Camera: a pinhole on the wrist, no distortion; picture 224 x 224 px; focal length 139.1 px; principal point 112.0 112.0 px. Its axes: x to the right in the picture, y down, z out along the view. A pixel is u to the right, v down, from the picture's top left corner.
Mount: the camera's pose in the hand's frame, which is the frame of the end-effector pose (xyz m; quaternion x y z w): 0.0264 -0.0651 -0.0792 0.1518 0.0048 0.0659 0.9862
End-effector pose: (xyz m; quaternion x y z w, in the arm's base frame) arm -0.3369 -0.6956 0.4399 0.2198 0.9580 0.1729 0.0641
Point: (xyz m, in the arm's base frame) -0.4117 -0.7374 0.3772
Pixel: 140 123
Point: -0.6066 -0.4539 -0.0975
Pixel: 193 137
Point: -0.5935 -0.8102 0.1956
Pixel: 179 31
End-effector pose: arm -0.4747 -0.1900 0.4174 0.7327 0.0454 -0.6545 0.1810
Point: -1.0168 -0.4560 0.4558
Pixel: 97 197
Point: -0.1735 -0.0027 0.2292
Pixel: behind the camera
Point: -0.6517 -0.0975 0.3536
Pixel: 104 103
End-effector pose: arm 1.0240 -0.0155 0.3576 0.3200 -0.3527 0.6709 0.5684
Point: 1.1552 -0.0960 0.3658
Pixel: 37 115
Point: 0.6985 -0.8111 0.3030
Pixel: outside the picture
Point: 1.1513 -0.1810 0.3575
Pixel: 26 139
